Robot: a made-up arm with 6 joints. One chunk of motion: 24 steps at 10 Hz.
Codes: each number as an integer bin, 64 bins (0 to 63) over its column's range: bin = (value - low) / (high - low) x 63, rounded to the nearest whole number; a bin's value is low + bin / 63 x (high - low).
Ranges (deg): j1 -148.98..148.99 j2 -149..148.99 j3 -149..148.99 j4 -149..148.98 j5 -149..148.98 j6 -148.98..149
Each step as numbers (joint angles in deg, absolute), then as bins.
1 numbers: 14.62 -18.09 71.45 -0.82 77.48 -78.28
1 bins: 35 28 47 31 48 15
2 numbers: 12.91 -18.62 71.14 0.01 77.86 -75.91
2 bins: 34 28 47 32 48 15
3 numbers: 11.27 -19.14 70.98 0.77 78.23 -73.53
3 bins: 34 27 47 32 48 16
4 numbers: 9.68 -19.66 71.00 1.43 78.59 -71.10
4 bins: 34 27 47 32 48 16
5 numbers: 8.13 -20.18 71.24 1.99 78.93 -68.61
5 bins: 33 27 47 32 48 17
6 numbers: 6.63 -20.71 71.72 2.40 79.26 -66.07
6 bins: 33 27 47 32 48 18
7 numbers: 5.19 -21.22 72.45 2.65 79.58 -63.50
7 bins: 33 27 47 32 48 18
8 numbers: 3.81 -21.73 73.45 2.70 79.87 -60.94
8 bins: 32 27 47 32 48 19
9 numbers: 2.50 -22.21 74.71 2.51 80.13 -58.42
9 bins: 32 27 47 32 48 19
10 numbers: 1.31 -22.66 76.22 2.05 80.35 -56.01
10 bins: 32 27 48 32 48 20
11 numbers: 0.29 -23.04 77.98 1.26 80.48 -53.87
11 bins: 32 27 48 32 49 20
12 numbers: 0.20 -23.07 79.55 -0.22 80.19 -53.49
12 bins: 32 27 48 31 48 20
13 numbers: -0.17 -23.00 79.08 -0.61 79.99 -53.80
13 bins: 31 27 48 31 48 20
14 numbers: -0.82 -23.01 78.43 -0.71 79.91 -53.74
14 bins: 31 27 48 31 48 20
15 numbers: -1.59 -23.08 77.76 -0.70 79.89 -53.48
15 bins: 31 27 48 31 48 20
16 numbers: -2.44 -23.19 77.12 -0.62 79.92 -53.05
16 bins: 31 27 48 31 48 20
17 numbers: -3.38 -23.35 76.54 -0.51 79.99 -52.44
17 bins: 31 27 48 31 48 20
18 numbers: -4.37 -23.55 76.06 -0.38 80.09 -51.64
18 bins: 31 27 48 31 48 21
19 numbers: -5.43 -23.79 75.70 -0.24 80.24 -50.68
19 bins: 30 26 48 31 48 21
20 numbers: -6.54 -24.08 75.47 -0.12 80.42 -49.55
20 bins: 30 26 47 31 49 21
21 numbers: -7.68 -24.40 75.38 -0.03 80.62 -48.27
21 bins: 30 26 47 31 49 21
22 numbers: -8.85 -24.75 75.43 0.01 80.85 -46.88
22 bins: 30 26 47 32 49 22
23 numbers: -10.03 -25.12 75.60 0.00 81.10 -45.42
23 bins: 29 26 47 32 49 22
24 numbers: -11.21 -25.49 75.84 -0.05 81.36 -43.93
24 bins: 29 26 48 31 49 22
